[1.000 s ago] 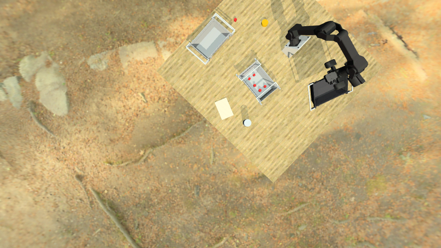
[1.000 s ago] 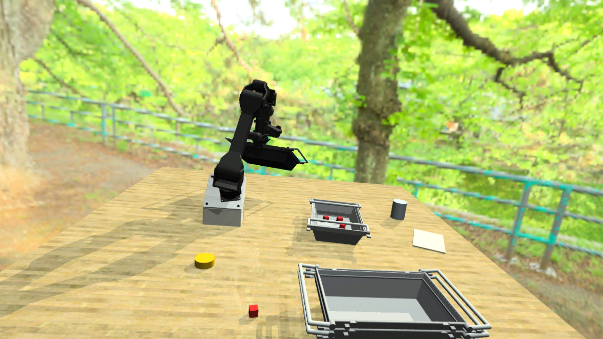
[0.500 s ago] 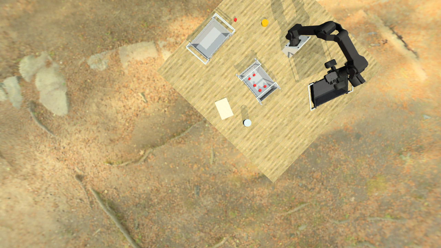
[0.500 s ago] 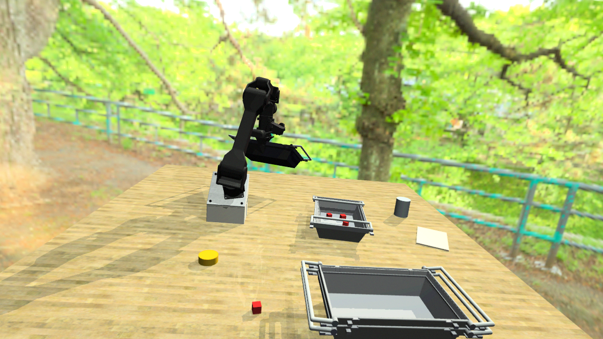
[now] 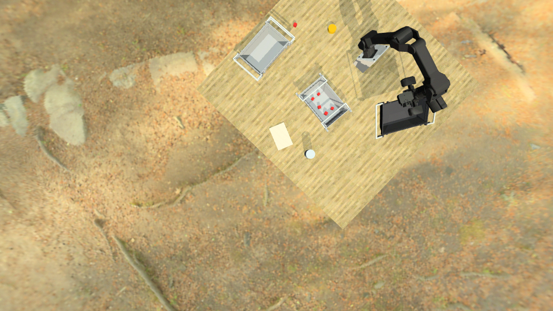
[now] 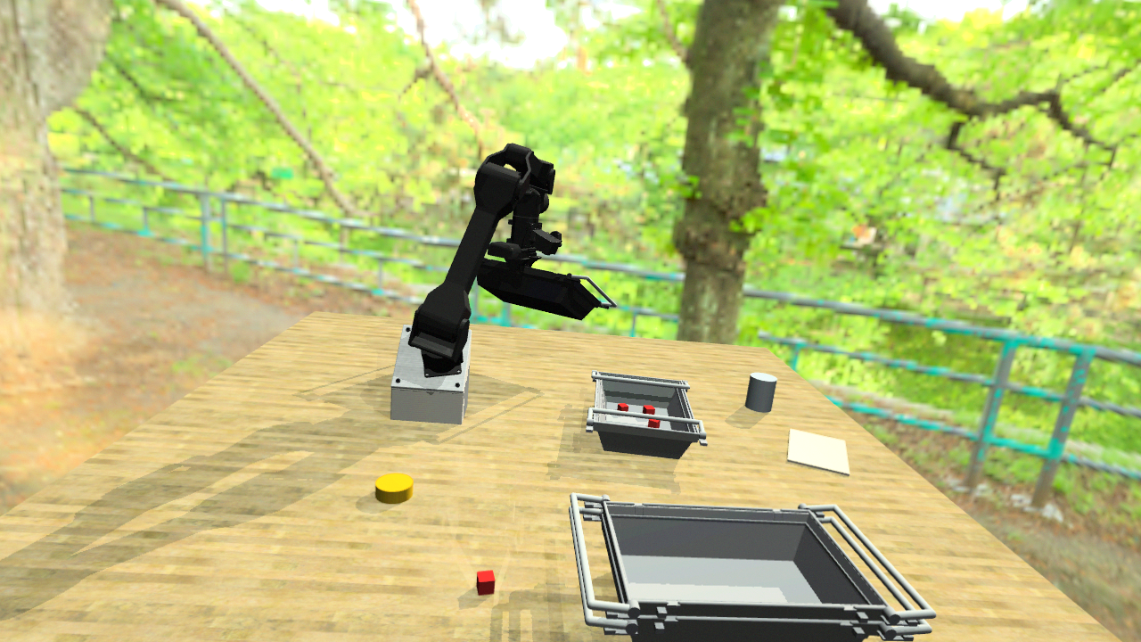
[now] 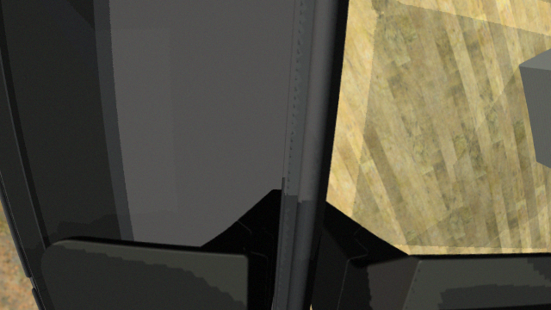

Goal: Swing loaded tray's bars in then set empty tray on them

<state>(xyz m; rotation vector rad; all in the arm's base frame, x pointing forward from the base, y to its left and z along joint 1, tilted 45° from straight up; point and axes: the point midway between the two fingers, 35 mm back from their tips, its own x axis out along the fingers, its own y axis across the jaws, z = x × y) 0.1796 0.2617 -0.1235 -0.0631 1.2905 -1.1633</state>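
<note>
My gripper tip is 50 mm short of the dark tray and 60 mm to the right of it. The rest, counted from my gripper tip: cream card 520 mm ahead, 420 mm to the right, 190 mm below; then grey cylinder 510 mm ahead, 220 mm to the right, 160 mm below; then yellow disc 220 mm behind, 550 mm to the right, 180 mm below.
</note>
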